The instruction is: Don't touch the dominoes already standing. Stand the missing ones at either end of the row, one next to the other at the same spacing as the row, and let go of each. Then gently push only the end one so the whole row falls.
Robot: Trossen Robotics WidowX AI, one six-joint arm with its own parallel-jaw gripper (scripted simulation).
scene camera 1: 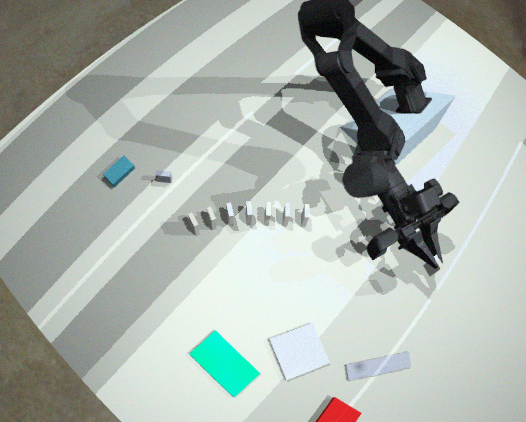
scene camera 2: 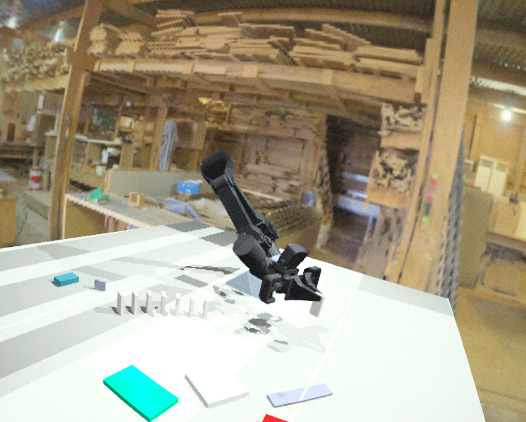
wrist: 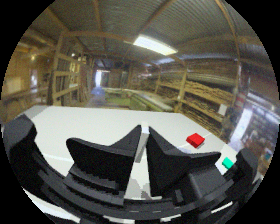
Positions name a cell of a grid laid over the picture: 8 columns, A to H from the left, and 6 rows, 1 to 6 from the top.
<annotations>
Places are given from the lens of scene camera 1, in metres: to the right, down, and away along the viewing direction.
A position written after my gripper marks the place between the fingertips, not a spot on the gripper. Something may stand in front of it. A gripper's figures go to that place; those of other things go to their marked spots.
my gripper (scene camera 1: G4): 0.30, 0.10, 0.79
white square (scene camera 1: E5): 0.06, 0.25, 0.84
</annotations>
